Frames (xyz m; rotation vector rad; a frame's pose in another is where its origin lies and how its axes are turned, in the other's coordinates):
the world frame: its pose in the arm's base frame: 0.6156 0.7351 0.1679 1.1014 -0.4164 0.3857
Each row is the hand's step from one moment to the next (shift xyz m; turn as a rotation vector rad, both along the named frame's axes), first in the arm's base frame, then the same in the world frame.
Working: the arm's base frame: its pose in the world frame: -0.6814 -0.1195 0.6847 -1.1014 0.4164 -0.3857

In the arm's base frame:
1: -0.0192 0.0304 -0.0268 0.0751 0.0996 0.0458
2: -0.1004 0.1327 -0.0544 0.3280 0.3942 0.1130
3: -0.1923 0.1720 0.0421 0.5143 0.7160 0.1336
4: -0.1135 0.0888 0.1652 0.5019 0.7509 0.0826
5: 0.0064 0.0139 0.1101 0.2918 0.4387 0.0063
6: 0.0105 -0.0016 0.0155 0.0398 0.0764 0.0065
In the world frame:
1: -0.0272 0.0011 -0.0357 0.0968 0.0381 -0.0827
2: -0.1013 0.0612 -0.1290 0.3752 0.0828 -0.3579
3: -0.1279 0.1969 -0.1150 0.5754 0.1356 -0.6675
4: -0.0059 0.2191 -0.0014 0.5423 0.1165 -0.7176
5: 0.0623 0.0872 0.0296 0.2944 0.0365 -0.4355
6: 0.0167 0.0061 0.0061 0.0445 0.0160 -0.0723

